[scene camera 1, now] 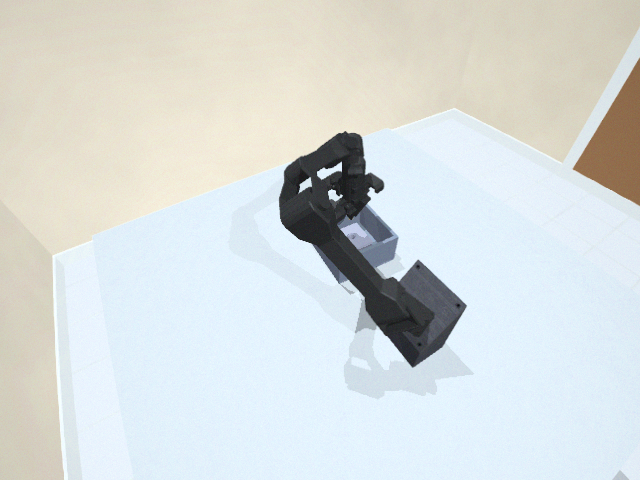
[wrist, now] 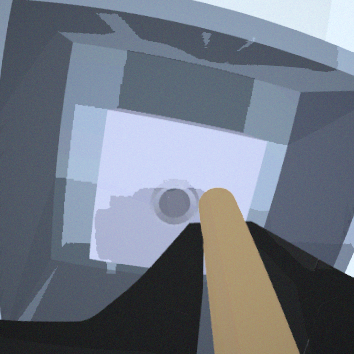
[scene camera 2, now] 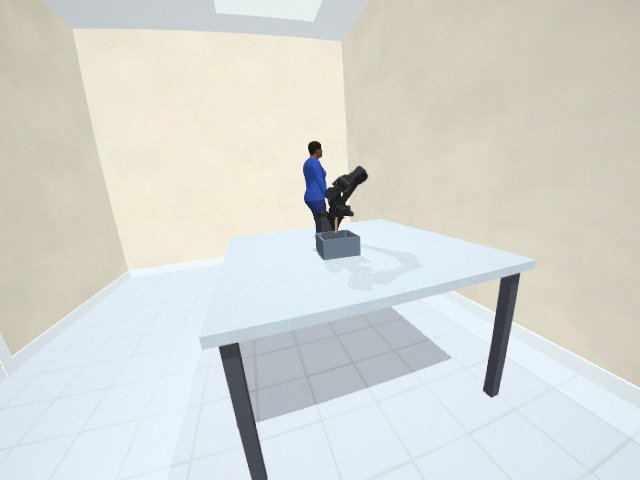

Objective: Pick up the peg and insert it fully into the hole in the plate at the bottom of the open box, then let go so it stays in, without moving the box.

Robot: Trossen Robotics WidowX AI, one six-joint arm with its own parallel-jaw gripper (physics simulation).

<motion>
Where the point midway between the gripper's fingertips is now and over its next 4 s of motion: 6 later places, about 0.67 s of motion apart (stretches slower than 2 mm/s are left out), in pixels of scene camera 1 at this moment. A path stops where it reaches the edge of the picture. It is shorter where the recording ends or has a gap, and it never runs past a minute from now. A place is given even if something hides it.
My gripper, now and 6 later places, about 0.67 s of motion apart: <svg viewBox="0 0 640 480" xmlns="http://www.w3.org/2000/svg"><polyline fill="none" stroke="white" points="352,217 353,221 353,224 353,230 351,233 350,233 352,236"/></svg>
</motion>
